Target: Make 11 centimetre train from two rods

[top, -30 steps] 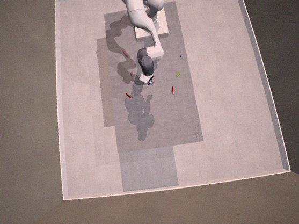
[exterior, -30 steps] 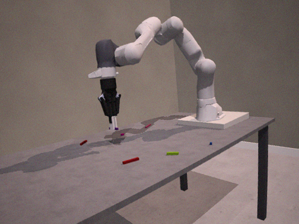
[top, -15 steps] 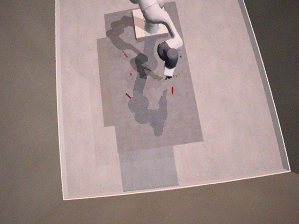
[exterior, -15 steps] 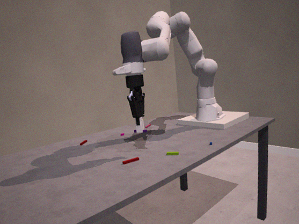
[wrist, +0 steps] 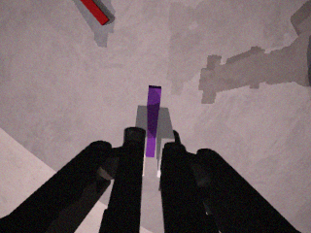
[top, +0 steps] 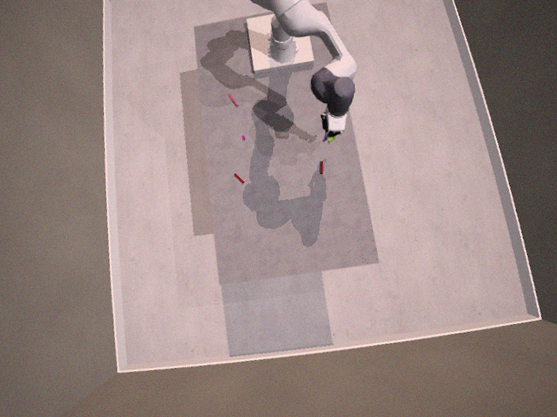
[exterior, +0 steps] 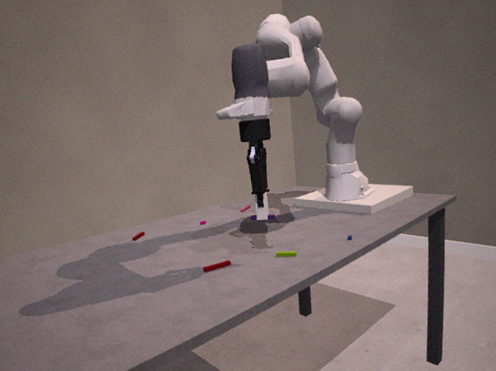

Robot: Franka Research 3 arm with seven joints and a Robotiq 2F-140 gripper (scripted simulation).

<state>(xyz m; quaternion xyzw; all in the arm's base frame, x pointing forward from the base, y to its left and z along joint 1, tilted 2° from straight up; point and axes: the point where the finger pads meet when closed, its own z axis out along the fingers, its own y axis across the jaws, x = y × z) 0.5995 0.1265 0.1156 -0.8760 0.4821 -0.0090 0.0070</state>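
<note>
Right now the lime rod is 130 mm below my hand, 50 mm to the left of it and 30 mm behind it. The rest, counted from my hand: red rod: 130 mm below, 130 mm ahead, 40 mm to the right; purple rod: 30 mm below; blue rod: 220 mm behind, 130 mm below, 120 mm to the left.
</note>
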